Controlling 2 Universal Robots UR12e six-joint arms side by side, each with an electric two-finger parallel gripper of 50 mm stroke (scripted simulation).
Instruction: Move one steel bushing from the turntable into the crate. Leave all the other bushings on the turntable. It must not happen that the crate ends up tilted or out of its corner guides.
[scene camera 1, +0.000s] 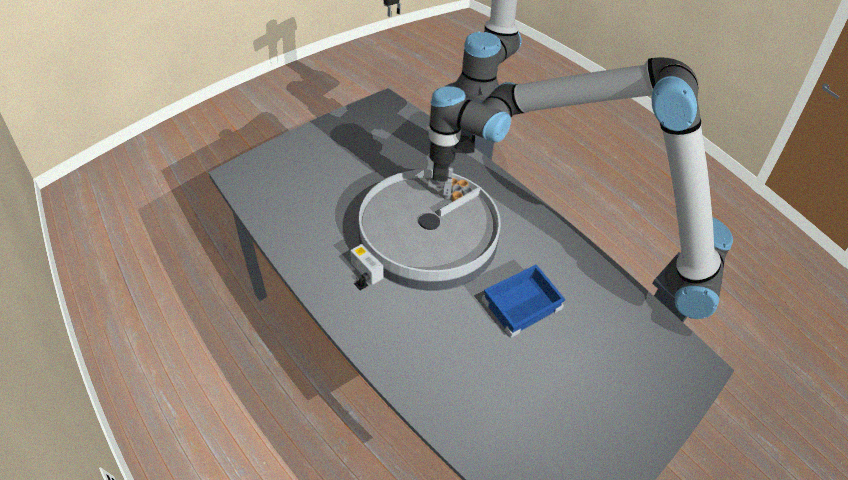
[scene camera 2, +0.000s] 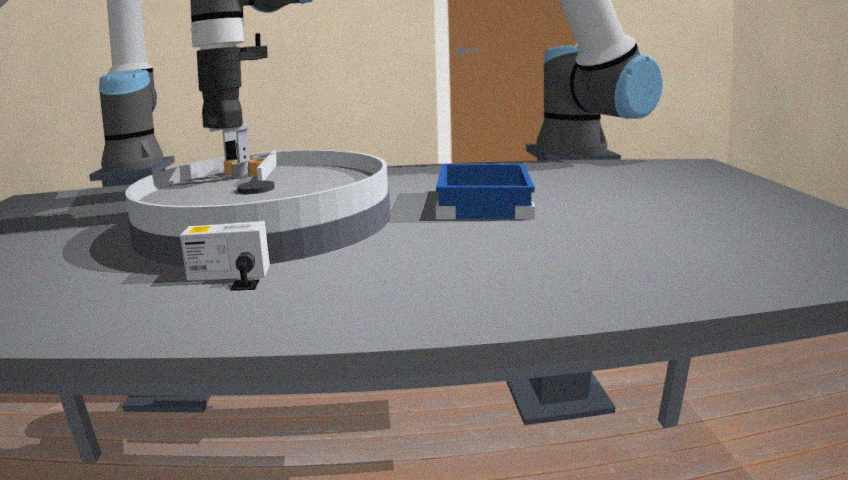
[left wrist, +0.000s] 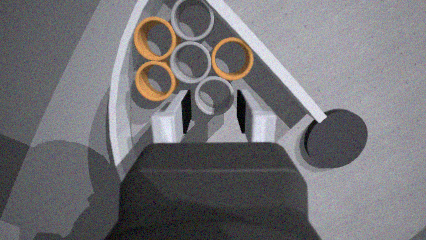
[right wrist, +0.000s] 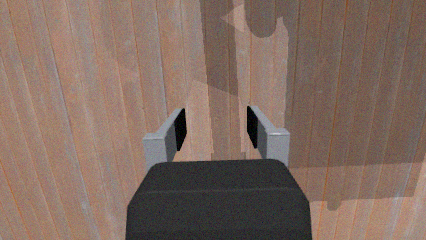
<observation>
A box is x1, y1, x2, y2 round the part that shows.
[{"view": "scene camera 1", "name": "my left gripper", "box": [429, 145, 454, 195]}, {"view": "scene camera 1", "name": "blue crate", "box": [484, 264, 564, 332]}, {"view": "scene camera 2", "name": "my left gripper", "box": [197, 60, 249, 162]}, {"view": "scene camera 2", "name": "blue crate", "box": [436, 164, 534, 218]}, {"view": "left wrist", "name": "my left gripper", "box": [104, 90, 321, 239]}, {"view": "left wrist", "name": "steel bushing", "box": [194, 73, 233, 115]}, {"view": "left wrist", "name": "steel bushing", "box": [170, 41, 211, 83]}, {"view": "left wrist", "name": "orange bushing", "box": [135, 60, 179, 100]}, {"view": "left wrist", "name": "orange bushing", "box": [134, 17, 180, 60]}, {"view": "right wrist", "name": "my right gripper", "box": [125, 106, 311, 239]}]
</observation>
